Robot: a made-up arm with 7 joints.
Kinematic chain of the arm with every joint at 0, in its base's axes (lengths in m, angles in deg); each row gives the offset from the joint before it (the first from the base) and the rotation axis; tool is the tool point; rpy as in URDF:
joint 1: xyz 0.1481 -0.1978 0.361 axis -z
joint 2: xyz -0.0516 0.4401 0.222 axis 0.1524 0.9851 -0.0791
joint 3: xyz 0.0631 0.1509 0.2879 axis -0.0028 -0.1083 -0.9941
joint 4: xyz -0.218 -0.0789 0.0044 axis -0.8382 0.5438 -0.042
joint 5: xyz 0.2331 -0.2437 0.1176 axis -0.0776 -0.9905 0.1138
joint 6: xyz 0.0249 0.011 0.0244 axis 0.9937 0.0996 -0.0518
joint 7: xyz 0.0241 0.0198 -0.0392 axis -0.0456 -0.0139 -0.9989
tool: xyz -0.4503 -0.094 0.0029 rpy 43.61 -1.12 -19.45
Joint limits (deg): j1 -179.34..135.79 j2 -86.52..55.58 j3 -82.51..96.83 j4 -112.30..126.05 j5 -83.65..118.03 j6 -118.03..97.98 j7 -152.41..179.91
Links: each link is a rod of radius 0.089 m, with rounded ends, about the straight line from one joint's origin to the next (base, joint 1, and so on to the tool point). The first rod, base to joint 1, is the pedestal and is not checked.
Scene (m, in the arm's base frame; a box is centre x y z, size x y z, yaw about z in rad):
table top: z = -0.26
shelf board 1: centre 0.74 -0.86 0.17 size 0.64 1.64 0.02 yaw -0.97
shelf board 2: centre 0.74 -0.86 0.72 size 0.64 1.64 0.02 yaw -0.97
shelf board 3: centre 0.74 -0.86 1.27 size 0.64 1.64 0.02 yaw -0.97
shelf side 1: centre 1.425 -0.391 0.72 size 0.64 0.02 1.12 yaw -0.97
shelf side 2: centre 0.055 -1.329 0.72 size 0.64 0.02 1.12 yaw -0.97
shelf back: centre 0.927 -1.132 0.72 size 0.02 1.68 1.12 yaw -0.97
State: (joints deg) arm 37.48 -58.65 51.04 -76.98 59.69 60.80 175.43
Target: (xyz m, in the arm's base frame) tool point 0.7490 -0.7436 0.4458
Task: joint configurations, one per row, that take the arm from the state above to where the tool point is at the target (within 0.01 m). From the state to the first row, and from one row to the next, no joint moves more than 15 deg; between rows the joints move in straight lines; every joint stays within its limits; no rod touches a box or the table.
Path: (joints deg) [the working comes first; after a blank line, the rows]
Joints at the target: 52.72 55.58 -38.70 -76.31 20.87 62.05 179.91
Straight joint move there: touches shelf board 2.

1: 31.98 -45.28 38.65 -81.40 58.99 61.42 172.13
2: 26.49 -31.90 26.25 -85.81 58.30 62.04 168.82
3: 20.99 -18.53 13.86 -90.22 57.60 62.65 165.52
4: 15.50 -5.15 1.46 -94.64 56.91 63.27 162.21
5: 10.00 8.22 -10.93 -99.06 56.21 63.89 158.91
6: 4.50 21.60 -23.32 -103.47 55.51 64.51 155.60
7: -0.99 34.97 -35.72 -107.88 54.82 65.13 152.30
8: -6.49 48.35 -48.11 -112.30 54.12 65.74 148.99
9: 8.31 50.15 -45.76 -103.30 45.81 64.82 156.72
10: 23.12 51.96 -43.40 -94.30 37.50 63.90 164.45
11: 37.92 53.77 -41.05 -85.31 29.18 62.97 172.18
12: 52.72 55.58 -38.70 -76.31 20.87 62.05 179.91

